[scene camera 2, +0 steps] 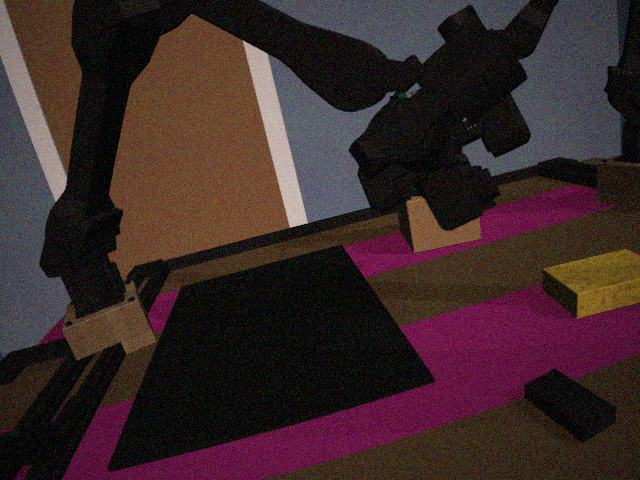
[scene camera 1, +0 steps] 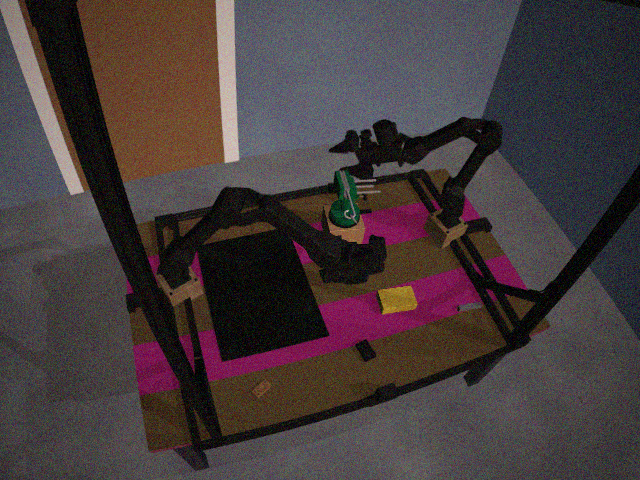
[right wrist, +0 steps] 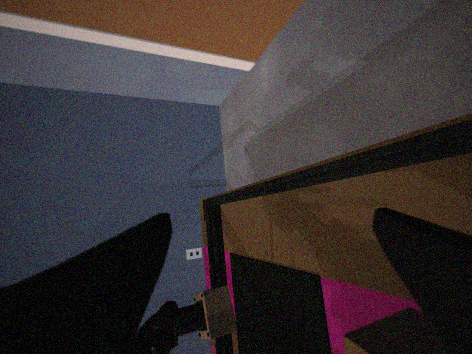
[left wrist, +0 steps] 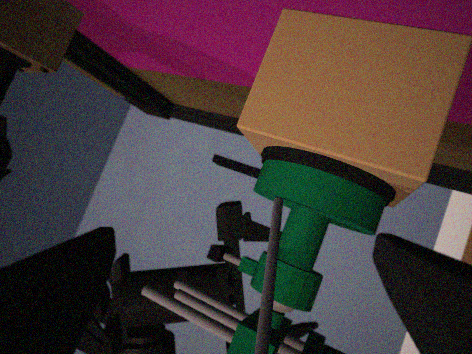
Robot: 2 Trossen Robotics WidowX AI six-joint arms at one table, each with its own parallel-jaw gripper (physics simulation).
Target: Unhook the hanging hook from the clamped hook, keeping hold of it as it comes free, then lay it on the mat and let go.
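Places are measured from the left arm's base along level axes (x ahead, y left, z up), in millimetres.
Where they show: left gripper, between the fingertips: (scene camera 1: 356,236) (left wrist: 247,242); right gripper, between the fingertips: (scene camera 1: 334,160) (right wrist: 270,219); left arm's base, origin of its link: (scene camera 2: 100,302) (scene camera 1: 176,276) (right wrist: 201,315); right arm's base, origin of its link: (scene camera 1: 448,219).
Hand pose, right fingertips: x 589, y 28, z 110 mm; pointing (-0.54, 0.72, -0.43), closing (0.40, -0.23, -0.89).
Each offset is from my right fingertips to the top centre of the thing. "spot": to the spot under its first point. Level surfaces: height alone.
The hanging hook, a long thin grey rod (scene camera 1: 352,203) (left wrist: 270,270), hangs in front of the green stand (scene camera 1: 337,219) (left wrist: 325,195). A small curl shows at its lower end in scene camera 1. Its upper end lies below the left wrist view, and I cannot make out the clamped hook. The black mat @(171 mm down) (scene camera 1: 258,294) (scene camera 2: 279,361) lies flat at the left. My left gripper is open and empty, facing the stand, with the rod ahead between its fingers' lines; its fingers are hidden in the scene views. My right gripper (scene camera 1: 338,160) (right wrist: 270,219) is open and empty behind the stand.
The stand is on a tan block @(70 mm back, 141 mm right, 91 mm down) (scene camera 1: 351,233) (scene camera 2: 439,232) (left wrist: 355,95). Thin prongs @(spot: 23 mm back, 172 mm right, 34 mm up) (scene camera 1: 368,186) (left wrist: 195,312) stick out from its clamp. A yellow block @(109 mm back, 431 mm right, 147 mm down) (scene camera 1: 397,299) (scene camera 2: 599,284) and a small black block @(287 mm back, 492 mm right, 162 mm down) (scene camera 1: 365,350) (scene camera 2: 568,405) lie on the table.
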